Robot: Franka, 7 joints.
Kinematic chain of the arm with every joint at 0, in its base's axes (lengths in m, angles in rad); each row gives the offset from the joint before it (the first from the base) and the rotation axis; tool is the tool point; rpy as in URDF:
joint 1: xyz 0 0 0.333 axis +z
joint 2: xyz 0 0 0 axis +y
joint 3: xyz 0 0 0.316 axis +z
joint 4: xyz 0.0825 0 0 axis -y
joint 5: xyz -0.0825 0 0.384 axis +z
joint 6: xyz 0 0 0 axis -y
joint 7: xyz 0.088 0 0 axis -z
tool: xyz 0 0 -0.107 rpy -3.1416 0 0
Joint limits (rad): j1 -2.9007..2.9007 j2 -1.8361..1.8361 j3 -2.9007..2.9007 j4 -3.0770..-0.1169 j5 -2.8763..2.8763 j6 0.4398..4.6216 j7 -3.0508..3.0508
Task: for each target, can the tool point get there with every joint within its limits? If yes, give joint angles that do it. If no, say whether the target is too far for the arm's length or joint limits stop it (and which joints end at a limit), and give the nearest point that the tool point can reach.
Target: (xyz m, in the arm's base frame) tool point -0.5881 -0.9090 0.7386
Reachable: no: too far | nearest point -0.4364 -0.6745 0.6340 | short by 0.298 m
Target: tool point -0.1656 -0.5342 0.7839
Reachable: yes | joints 2.2947 -1.2972 1.0149 -1.5473 -1.3932 2.0787 0.2985
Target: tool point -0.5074 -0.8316 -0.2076
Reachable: no: too far | nearest point -0.3907 -0.6403 -0.0833 | short by 0.256 m
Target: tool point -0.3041 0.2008 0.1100
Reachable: yes | joints 1.5085 0.6702 0.7219 -2.4906 0.8718 1.9438 -1.1796
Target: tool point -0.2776 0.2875 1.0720
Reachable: yes | joints 2.1639 0.3195 0.4047 -0.5029 -0.0838 3.2354 -1.3374
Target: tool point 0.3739 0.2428 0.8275
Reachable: yes | joints -0.0030 -0.4480 0.3199 -1.8693 2.1591 1.9216 -1.4613
